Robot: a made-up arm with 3 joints. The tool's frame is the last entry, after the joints. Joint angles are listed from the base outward.
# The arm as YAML. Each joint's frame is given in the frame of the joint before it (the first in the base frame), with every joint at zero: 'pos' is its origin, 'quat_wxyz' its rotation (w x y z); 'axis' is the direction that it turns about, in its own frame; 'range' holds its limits. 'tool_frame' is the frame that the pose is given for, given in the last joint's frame.
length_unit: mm
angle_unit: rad
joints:
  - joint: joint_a
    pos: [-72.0, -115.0, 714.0]
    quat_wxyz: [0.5, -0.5, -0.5, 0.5]
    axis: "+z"
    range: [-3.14, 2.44]
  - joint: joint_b
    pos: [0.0, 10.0, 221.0]
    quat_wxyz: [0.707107, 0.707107, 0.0, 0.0]
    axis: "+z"
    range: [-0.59, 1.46]
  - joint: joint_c
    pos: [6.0, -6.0, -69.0]
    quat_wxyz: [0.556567, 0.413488, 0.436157, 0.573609]
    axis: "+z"
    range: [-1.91, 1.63]
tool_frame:
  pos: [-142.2, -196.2, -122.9]
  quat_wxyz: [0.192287, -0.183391, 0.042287, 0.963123]
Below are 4 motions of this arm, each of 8 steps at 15 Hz.
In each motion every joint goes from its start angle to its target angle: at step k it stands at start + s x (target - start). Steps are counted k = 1, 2, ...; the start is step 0. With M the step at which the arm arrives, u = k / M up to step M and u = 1 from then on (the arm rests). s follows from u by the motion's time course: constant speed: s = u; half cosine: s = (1 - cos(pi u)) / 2; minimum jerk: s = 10 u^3 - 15 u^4 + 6 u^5.
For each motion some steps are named. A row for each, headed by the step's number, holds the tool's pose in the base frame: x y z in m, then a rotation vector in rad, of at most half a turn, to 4 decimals.
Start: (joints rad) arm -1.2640 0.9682 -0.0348
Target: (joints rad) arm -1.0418 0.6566 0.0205
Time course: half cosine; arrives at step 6
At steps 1, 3, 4, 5, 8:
1: -0.1571 0.1965 0.7137 0.1914 -0.5504 -0.0699
3: -0.1489 0.1892 0.6623 0.0658 -0.4319 -0.0820
4: -0.1457 0.1817 0.6331 -0.0064 -0.3644 -0.0932
5: -0.1441 0.1747 0.6121 -0.0589 -0.3154 -0.1035
8: -0.1437 0.1718 0.6046 -0.0781 -0.2976 -0.1076

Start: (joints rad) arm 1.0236 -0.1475 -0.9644
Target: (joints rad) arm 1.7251 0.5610 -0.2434
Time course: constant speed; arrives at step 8
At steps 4, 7, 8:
4: -0.0423 -0.3054 0.7066 -2.1446 -1.0442 -0.4185
7: -0.0767 -0.3612 0.6936 -2.5424 -0.7217 0.0617
8: -0.0943 -0.3810 0.7025 -2.6707 -0.5853 0.2194

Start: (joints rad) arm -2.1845 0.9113 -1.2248
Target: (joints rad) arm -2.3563 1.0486 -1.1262
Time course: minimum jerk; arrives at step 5
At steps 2, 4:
2: -0.0536 -0.1548 0.8499 1.7742 0.1181 -1.2157
4: -0.0677 -0.1766 0.8724 1.8905 0.0563 -1.1661

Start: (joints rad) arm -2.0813 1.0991 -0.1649
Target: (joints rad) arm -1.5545 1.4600 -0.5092
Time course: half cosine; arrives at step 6
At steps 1, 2, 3, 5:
1: -0.1588 0.0603 0.9652 1.0824 -0.6249 -0.3978
2: -0.1622 0.0671 0.9588 1.0419 -0.6839 -0.4002
3: -0.1696 0.0767 0.9501 0.9928 -0.7640 -0.3899
5: -0.1891 0.0944 0.9341 0.9246 -0.8940 -0.3353

